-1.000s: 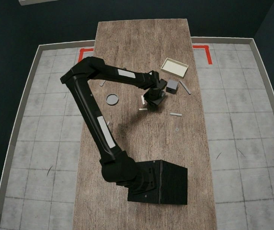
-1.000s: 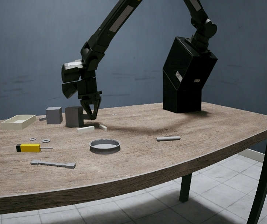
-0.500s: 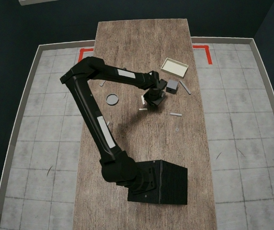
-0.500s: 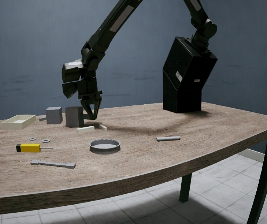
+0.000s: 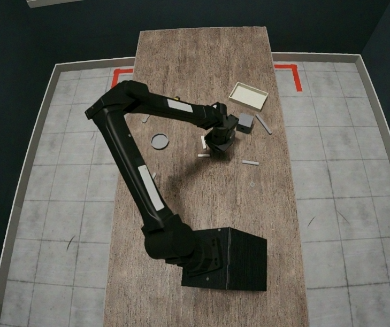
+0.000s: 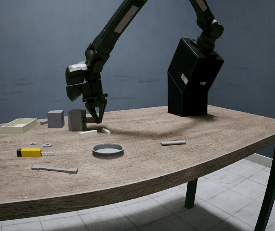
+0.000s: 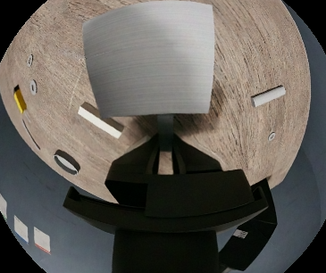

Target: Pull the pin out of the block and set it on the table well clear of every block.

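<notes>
My gripper is now 2 cm short of the grey pin and 2 cm to the left of it. From my hand the other things lie so: grey ring dish 10 cm ahead, 25 cm to the left, 2 cm below; darker grey block 12 cm ahead, 14 cm to the right; light grey block 6 cm ahead, 5 cm to the right.
</notes>
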